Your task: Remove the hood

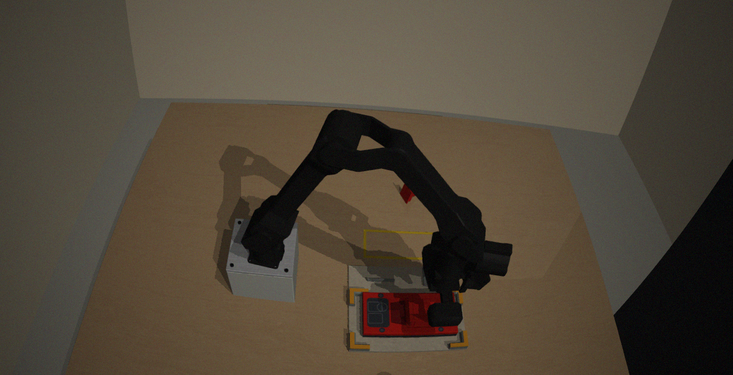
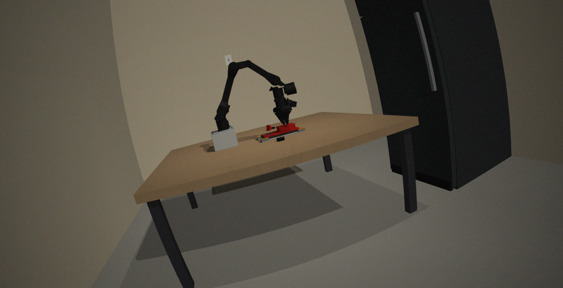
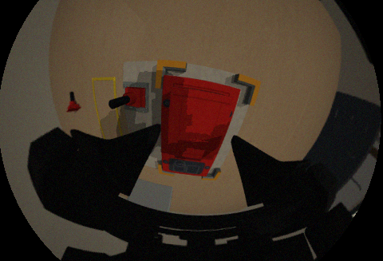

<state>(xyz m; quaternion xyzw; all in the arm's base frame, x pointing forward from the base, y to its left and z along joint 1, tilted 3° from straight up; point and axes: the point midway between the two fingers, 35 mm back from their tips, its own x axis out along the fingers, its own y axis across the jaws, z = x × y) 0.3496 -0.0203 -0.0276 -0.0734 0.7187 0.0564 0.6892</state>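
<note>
Now: the hood 10 mm below my gripper tip.
</note>
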